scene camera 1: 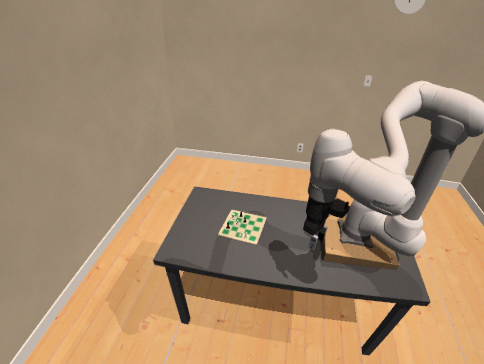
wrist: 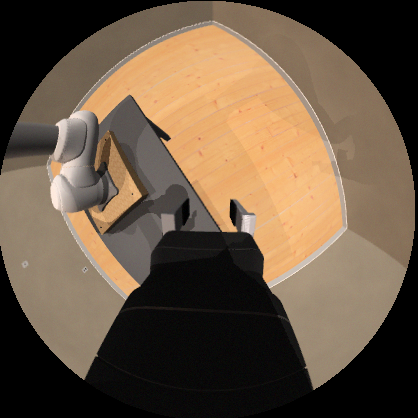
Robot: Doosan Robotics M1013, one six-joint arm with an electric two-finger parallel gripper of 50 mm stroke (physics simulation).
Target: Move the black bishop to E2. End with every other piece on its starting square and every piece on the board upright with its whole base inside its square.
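Places are measured from the arm's base along level axes (x up, y left, z back), in centimetres.
Pixels of known places: gripper, fingertip midpoint: (scene camera 1: 316, 244) (wrist: 209, 206); arm's base, origin of the base link: (scene camera 1: 354, 234) (wrist: 101, 186).
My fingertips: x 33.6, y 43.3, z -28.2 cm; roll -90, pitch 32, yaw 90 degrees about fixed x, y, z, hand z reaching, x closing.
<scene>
For each thing: its top centre in the pictures, then the offset to it from my fingertips. Level surfaces: height alone.
- cream chessboard, middle of its top: (scene camera 1: 243, 225) dz -33.8, dx -37.3, dy -40.6 cm
- third black piece, middle of its top: (scene camera 1: 228, 222) dz -41.8, dx -32.9, dy -37.2 cm
- dark table, its level: dx -37.9 cm
The green and cream chessboard (scene camera 1: 253, 232) lies on the left half of the table in the scene view. Three small black pieces show on it: one black piece (scene camera 1: 241, 214) near the back edge, another black piece (scene camera 1: 245, 220) just in front of it, and a third black piece (scene camera 1: 228, 226) near the left edge. They are too small to tell which is the bishop, or to read square names. Several pale pieces also stand there, hard to make out. My gripper (scene camera 1: 318, 238) (wrist: 209, 206) is open and empty, above the table well right of the board. The board does not show in the wrist view.
The dark table (scene camera 1: 200, 260) (wrist: 155, 165) stands on a wooden floor. The wooden base plate (scene camera 1: 360, 256) (wrist: 125, 187) carries the robot's base close to the gripper's right in the scene view. The table's long edge passes below the gripper in the wrist view.
</scene>
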